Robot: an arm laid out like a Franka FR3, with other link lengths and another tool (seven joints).
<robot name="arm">
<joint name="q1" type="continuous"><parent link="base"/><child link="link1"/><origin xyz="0 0 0.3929" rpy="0 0 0"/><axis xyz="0 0 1"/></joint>
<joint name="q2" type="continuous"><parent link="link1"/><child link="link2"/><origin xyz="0 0 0" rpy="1.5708 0 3.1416"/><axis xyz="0 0 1"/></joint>
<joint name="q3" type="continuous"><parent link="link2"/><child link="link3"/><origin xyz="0 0.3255 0" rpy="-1.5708 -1.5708 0"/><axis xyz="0 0 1"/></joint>
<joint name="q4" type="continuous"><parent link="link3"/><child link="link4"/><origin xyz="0 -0.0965 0" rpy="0 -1.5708 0"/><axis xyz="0 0 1"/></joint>
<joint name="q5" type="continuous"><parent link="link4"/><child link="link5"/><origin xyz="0.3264 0.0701 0" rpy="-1.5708 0 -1.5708"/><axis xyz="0 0 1"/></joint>
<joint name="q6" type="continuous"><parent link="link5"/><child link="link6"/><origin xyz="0 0 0" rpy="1.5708 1.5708 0"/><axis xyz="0 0 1"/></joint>
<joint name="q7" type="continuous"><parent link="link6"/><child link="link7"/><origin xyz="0 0.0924 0" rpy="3.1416 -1.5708 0"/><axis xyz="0 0 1"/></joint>
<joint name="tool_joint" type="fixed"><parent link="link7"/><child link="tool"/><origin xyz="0.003 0.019 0.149" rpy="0 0.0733 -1.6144"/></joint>
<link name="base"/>
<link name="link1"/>
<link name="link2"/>
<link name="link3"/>
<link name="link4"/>
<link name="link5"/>
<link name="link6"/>
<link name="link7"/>
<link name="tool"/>
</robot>
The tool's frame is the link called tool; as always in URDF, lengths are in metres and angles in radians. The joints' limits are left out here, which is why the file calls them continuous.
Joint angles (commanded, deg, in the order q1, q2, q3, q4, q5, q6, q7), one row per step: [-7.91 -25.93 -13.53 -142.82 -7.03 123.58 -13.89]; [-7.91 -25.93 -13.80 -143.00 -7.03 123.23 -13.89]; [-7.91 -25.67 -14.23 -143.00 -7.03 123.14 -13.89]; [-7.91 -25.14 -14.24 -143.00 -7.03 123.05 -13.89]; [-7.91 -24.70 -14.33 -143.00 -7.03 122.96 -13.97]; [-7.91 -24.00 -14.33 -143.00 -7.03 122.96 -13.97]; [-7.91 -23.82 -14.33 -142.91 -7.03 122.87 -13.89]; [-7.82 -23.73 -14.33 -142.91 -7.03 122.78 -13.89]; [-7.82 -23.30 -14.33 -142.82 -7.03 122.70 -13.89]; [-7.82 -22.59 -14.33 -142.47 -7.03 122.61 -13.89]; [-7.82 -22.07 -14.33 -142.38 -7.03 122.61 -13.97]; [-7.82 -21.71 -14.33 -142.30 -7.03 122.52 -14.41]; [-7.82 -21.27 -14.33 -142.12 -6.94 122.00 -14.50]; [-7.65 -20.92 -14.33 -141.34 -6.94 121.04 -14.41]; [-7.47 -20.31 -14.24 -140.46 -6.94 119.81 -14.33]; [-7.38 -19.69 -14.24 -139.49 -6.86 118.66 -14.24]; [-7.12 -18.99 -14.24 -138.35 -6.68 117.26 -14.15]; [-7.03 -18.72 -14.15 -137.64 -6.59 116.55 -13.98]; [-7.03 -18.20 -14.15 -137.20 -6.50 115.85 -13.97]
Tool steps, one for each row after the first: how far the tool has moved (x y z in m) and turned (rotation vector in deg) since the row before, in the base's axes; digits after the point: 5 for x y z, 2 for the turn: [-0.00212 -0.00098 -0.00205 0.28 0.49 -0.23]; [-0.00083 -0.00254 -0.00205 0.25 0.32 -0.39]; [0.00068 -0.00012 -0.00333 0.10 0.61 -0.01]; [0.00029 -0.00059 -0.00285 0.12 0.52 0.00]; [0.00113 -0.00016 -0.00422 0.10 0.69 0.00]; [0.00040 -0.00014 -0.00059 0.02 0.18 -0.09]; [0.00017 0.00056 -0.00067 0.04 0.17 0.09]; [0.00081 -0.00023 -0.00209 0.05 0.42 -0.01]; [0.00218 -0.00084 -0.00202 0.00 0.46 -0.03]; [0.00111 -0.00033 -0.00256 0.04 0.43 0.07]; [0.00062 -0.00032 -0.00178 0.04 0.38 0.43]; [0.00008 0.00002 -0.00218 0.22 0.74 0.02]; [0.00166 -0.00001 0.00189 0.06 0.54 0.00]; [0.00199 0.00055 0.00068 0.10 0.96 0.09]; [0.00210 -0.00061 0.00126 0.14 0.79 -0.14]; [0.00275 0.00044 0.00159 0.25 0.92 -0.04]; [0.00190 0.00034 0.00229 0.03 0.26 -0.11]; [0.00076 -0.00029 -0.00115 0.19 0.75 -0.10]
